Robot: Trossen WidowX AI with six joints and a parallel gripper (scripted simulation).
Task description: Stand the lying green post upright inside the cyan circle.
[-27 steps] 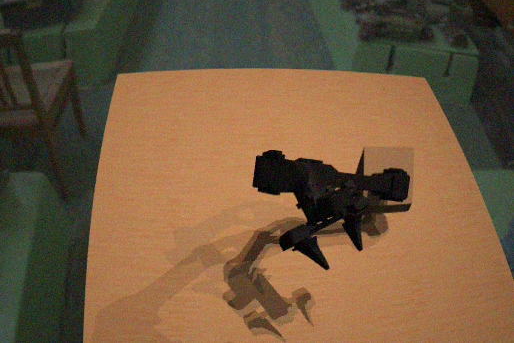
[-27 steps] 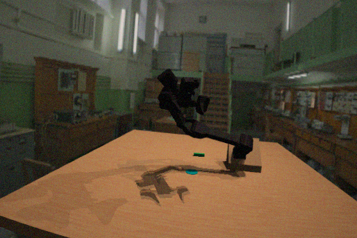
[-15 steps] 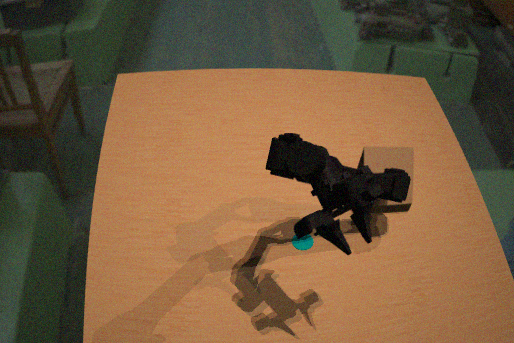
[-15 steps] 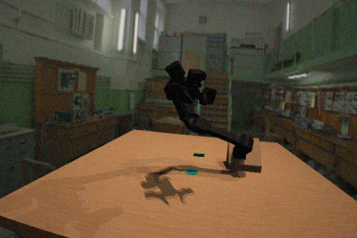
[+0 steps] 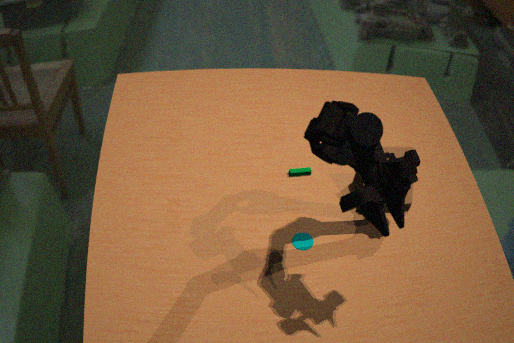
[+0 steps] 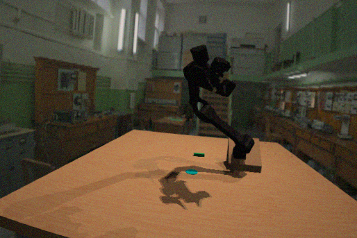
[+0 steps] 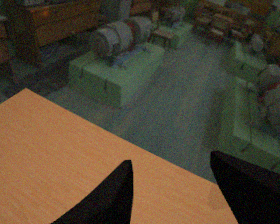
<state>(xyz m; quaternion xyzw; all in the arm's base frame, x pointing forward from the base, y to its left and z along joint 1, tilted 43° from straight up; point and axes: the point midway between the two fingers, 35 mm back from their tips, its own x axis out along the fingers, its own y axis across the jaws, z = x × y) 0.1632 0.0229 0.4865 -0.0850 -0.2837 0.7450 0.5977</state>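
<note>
Right now my gripper tip is 50 mm short of the green post, 500 mm to the left of it and 390 mm above it. From my gripper tip the other things lie so: cyan circle 80 mm ahead, 250 mm to the right, 400 mm below.
</note>
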